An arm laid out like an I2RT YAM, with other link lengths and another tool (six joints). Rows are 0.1 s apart.
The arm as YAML. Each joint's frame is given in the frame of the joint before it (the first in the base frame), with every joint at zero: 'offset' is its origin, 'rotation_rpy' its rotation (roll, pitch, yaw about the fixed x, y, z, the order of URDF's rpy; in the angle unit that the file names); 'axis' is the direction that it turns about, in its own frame. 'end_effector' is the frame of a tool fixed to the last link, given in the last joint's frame.
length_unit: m
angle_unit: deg
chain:
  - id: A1
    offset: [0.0, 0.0, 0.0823]
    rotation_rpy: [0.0, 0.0, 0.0]
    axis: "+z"
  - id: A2
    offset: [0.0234, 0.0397, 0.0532]
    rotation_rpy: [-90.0, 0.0, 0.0]
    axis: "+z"
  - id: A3
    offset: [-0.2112, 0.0, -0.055]
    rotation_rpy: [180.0, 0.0, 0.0]
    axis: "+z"
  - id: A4
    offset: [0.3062, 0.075, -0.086]
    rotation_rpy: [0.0, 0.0, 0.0]
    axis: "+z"
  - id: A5
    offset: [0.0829, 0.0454, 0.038]
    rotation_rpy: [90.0, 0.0, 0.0]
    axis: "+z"
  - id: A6
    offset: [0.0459, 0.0, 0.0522]
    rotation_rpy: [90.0, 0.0, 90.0]
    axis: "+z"
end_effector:
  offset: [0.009, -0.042, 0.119]
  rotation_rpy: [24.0, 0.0, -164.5]
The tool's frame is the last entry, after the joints.
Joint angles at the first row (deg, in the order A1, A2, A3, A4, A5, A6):
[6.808, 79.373, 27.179, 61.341, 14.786, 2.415]
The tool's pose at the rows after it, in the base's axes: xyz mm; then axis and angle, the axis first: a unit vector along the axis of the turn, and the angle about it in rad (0 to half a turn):
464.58 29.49 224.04 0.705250 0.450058 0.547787 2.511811
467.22 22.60 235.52 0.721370 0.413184 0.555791 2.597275
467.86 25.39 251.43 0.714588 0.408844 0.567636 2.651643
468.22 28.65 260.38 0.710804 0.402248 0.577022 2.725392
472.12 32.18 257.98 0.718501 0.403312 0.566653 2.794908
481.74 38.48 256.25 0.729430 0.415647 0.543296 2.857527
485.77 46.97 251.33 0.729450 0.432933 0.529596 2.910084
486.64 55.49 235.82 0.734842 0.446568 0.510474 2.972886
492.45 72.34 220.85 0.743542 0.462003 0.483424 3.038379
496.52 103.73 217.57 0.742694 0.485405 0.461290 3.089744
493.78 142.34 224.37 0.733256 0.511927 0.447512 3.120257
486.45 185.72 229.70 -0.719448 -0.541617 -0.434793 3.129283
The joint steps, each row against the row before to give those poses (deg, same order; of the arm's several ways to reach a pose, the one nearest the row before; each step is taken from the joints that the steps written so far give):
[0.044, -3.870, 0.698, -7.300, 0.765, 6.208]
[0.065, -4.172, 1.729, -8.284, 1.202, 6.797]
[-0.064, -3.432, 1.136, -4.895, -1.923, 3.038]
[-0.001, -2.753, 0.962, -4.808, -2.098, 4.022]
[0.000, -1.074, 1.594, -5.881, -1.749, 2.907]
[0.001, 0.855, 3.871, -7.366, -2.141, 1.377]
[0.021, 0.350, 1.529, -3.824, -2.886, 0.502]
[0.219, 0.325, 0.349, -3.607, -2.492, 0.984]
[1.486, 2.843, 3.017, -4.698, -1.267, 0.918]
[3.475, 3.168, 4.480, -4.657, 0.044, 0.350]
[4.655, 2.012, 4.174, -3.933, 1.201, -0.066]
[5.136, 2.230, 3.979, -3.344, 1.049, 0.022]

